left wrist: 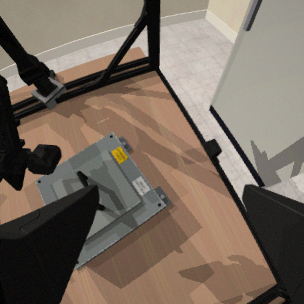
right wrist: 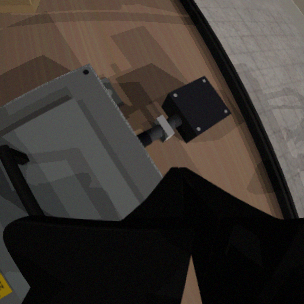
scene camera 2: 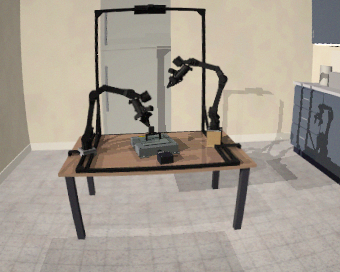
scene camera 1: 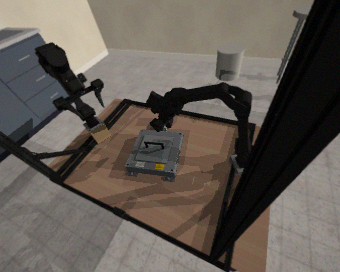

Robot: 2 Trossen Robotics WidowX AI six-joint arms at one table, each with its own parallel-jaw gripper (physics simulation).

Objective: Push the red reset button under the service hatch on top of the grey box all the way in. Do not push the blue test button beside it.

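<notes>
The grey box point(scene camera 1: 131, 164) point(scene camera 2: 155, 150) point(left wrist: 120, 227) point(right wrist: 100, 110) stands on the table. Its hatch point(left wrist: 120, 190) point(right wrist: 60, 130) lies flat on top, with a black bar handle point(scene camera 1: 154, 145) point(scene camera 2: 153, 135) point(right wrist: 22, 185). The red and blue buttons do not show. My right gripper point(scene camera 1: 162, 128) point(scene camera 2: 148, 125) point(right wrist: 177, 174) is shut and empty. It points down near the box's edge on the side of the black block point(right wrist: 195, 107) point(scene camera 2: 165, 157); its fingers hide part of that edge in the right wrist view. My left gripper point(scene camera 2: 169, 86) point(left wrist: 171, 192) is open and empty, high above the table, away from the box.
The black block is joined to the box's side by a dark rod point(right wrist: 152, 135) with a light collar. A wooden block point(scene camera 1: 100, 134) point(scene camera 2: 214, 138) stands under the left arm's base. Black frame rails edge the table point(scene camera 1: 200, 200). A yellow label point(scene camera 1: 159, 166) point(left wrist: 120, 155) is on the box.
</notes>
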